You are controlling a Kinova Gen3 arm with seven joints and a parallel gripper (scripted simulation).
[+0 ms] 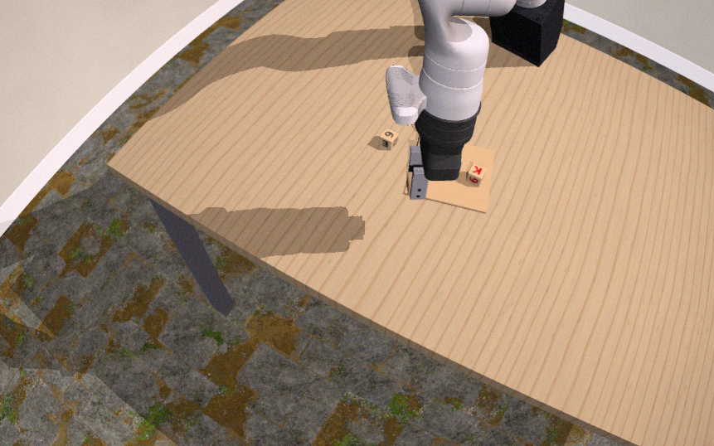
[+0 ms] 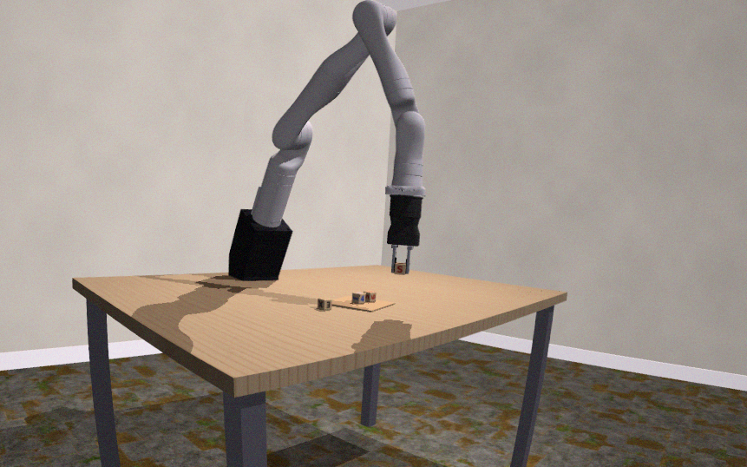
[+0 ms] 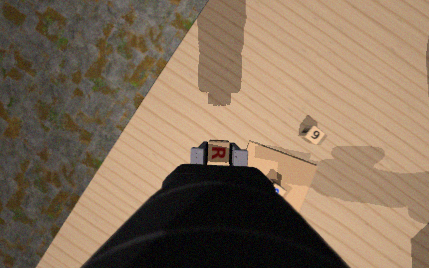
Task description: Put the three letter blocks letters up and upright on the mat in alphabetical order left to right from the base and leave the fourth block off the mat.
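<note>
The tan mat is 13 cm behind my hand, 3 cm to the left of it and 11 cm below it. Also, from my hand: block: 14 cm behind, 9 cm to the right, 10 cm below.
</note>
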